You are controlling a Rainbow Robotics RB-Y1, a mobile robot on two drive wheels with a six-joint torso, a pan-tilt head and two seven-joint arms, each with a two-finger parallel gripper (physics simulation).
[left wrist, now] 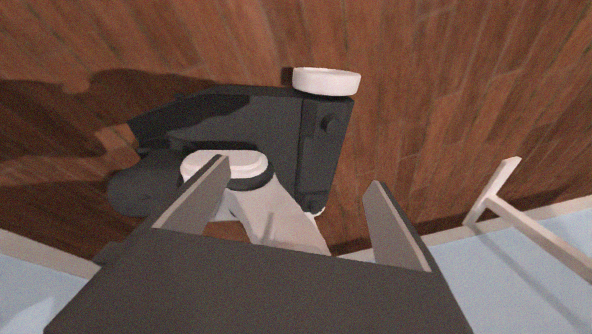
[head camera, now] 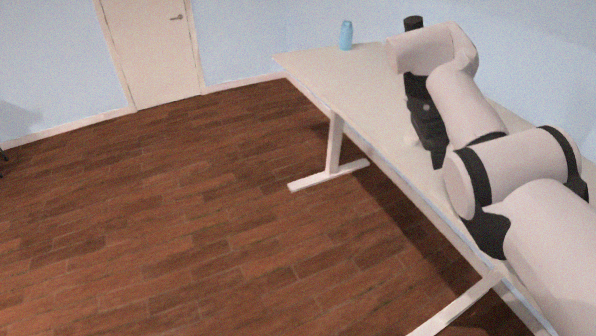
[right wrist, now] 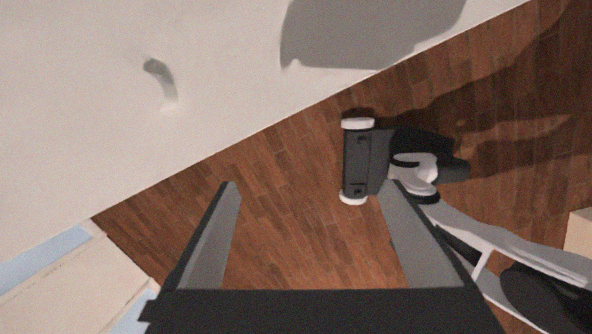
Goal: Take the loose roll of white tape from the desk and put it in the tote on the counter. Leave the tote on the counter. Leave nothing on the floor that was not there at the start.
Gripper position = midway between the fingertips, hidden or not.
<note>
In view: my left gripper [left wrist: 299,177], my right gripper [head camera: 429,150] and a white desk [head camera: 359,85].
My right gripper shows as well in the right wrist view [right wrist: 309,189]. The white desk also shows in the right wrist view [right wrist: 82,143].
</note>
